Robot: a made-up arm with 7 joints. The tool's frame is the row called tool.
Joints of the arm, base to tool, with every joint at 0 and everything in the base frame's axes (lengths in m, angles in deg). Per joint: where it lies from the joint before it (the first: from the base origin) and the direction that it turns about. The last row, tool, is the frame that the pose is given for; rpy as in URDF.
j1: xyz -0.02 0.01 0.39 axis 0 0 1
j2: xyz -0.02 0.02 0.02 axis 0 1 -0.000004
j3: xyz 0.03 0.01 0.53 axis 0 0 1
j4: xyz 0.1 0.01 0.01 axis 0 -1 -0.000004
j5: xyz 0.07 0.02 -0.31 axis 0 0.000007 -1
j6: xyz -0.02 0.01 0.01 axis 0 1 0.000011
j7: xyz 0.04 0 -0.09 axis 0 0.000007 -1
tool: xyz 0.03 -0.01 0.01 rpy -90 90 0
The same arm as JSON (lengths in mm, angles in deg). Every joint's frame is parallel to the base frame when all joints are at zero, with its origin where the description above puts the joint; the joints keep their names.
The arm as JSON. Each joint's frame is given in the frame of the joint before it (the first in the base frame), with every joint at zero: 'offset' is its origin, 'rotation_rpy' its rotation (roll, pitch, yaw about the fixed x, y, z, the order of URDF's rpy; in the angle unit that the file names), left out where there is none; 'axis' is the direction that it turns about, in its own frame. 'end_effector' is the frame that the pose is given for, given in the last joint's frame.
{"length_unit": "mm", "angle_unit": "deg", "chain": [
  {"id": "j1", "offset": [-20.0, 10.0, 390.0], "axis": [0.0, 0.0, 1.0]},
  {"id": "j2", "offset": [-20.0, 20.0, 20.0], "axis": [0.0, 1.0, 0.0]},
  {"id": "j3", "offset": [30.0, 10.0, 530.0], "axis": [0.0, 0.0, 1.0]},
  {"id": "j4", "offset": [100.0, 10.0, 10.0], "axis": [0.0, -1.0, 0.0]},
  {"id": "j5", "offset": [70.0, 20.0, -310.0], "axis": [0.0, 0.0, -1.0]},
  {"id": "j6", "offset": [-20.0, 10.0, 10.0], "axis": [0.0, 1.0, 0.0]},
  {"id": "j7", "offset": [40.0, 0.0, -90.0], "axis": [0.0, 0.0, -1.0]}
], "end_effector": {"offset": [30.0, -10.0, 10.0], "rotation_rpy": [-90.0, 90.0, 0.0]}}

